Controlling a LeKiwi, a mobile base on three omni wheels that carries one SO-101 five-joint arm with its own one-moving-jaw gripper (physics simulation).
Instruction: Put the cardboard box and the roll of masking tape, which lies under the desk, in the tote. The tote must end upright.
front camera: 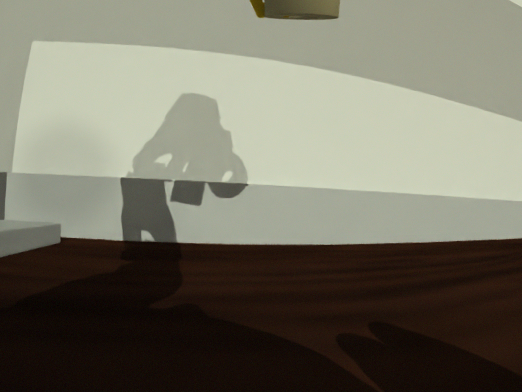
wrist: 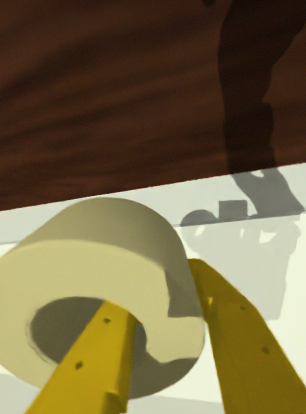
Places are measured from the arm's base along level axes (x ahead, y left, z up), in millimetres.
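Pixels of known places: hand, its tool point: (front camera: 283,10) (wrist: 149,272).
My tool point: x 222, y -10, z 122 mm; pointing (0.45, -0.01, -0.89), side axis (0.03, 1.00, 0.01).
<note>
Ahead of a thing's pixels: the offset from my tool point to its middle. "pt": to the spot under its first point. Level surfaces: height alone.
The roll of masking tape @[dx -6, dy -14, dz +9 mm] (front camera: 302,9) (wrist: 100,260) is pale beige. It is held up off the floor, at the top edge of the front camera view and in the lower left of the wrist view. My gripper (wrist: 162,295) is shut on the roll's wall: one yellow jaw is inside the hole, the other presses on the outer side. In the front camera view a small piece of a yellow jaw shows beside the roll. The cardboard box and the tote do not show in either view.
A dark red-brown wood floor @[dz -211 mm] (front camera: 300,280) (wrist: 100,100) runs to a pale wall (front camera: 350,135) with a grey-white lower band @[pt dx +228, dy -135, dz -164 mm] (front camera: 350,215). A grey slab (front camera: 30,235) juts in at the left. The arm's shadow falls on wall and floor.
</note>
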